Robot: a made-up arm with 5 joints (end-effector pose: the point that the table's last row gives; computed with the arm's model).
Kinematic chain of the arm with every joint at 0, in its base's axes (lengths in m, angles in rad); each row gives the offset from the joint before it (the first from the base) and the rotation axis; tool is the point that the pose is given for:
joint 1: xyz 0 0 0.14 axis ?
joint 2: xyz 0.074 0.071 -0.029 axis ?
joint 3: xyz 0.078 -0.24 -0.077 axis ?
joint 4: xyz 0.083 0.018 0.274 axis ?
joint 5: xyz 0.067 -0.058 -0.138 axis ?
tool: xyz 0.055 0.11 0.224
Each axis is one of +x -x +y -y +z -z.
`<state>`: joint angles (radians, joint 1 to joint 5).
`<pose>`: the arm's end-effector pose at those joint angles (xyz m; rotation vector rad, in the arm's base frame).
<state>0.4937 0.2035 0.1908 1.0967 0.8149</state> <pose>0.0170 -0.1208 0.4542 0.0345 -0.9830 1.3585</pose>
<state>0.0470 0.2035 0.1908 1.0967 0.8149</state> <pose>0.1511 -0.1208 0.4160 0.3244 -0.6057 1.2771</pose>
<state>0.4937 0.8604 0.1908 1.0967 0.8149</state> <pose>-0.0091 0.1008 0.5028 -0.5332 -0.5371 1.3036</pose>
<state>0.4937 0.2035 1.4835 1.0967 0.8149</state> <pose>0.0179 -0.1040 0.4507 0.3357 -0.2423 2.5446</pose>
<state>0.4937 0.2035 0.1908 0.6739 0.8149</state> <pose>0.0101 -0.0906 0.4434 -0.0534 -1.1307 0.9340</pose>
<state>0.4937 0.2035 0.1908 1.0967 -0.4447</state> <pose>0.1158 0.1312 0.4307 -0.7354 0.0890 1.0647</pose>
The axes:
joint 1: -y
joint 2: -x
joint 3: +z
joint 4: +z
joint 5: -y

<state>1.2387 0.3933 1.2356 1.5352 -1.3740</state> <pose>-0.0938 0.0007 0.0309 -2.6742 0.5799 0.6180</pose>
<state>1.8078 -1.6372 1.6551 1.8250 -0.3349</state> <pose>0.3169 -0.1629 0.1782 1.5268 1.0708 -0.5039</pose>
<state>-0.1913 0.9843 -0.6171 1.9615 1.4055</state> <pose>0.2183 -0.0269 0.4946 0.2969 -0.3336 1.4242</pose>
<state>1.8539 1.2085 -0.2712 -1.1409 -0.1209</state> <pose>-0.4970 0.1920 0.3200 0.6047 -2.0865 -1.9089</pose>
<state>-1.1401 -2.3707 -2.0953 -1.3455 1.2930</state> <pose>-0.2994 0.2442 -0.2596 -1.2349 2.8580 0.0018</pose>
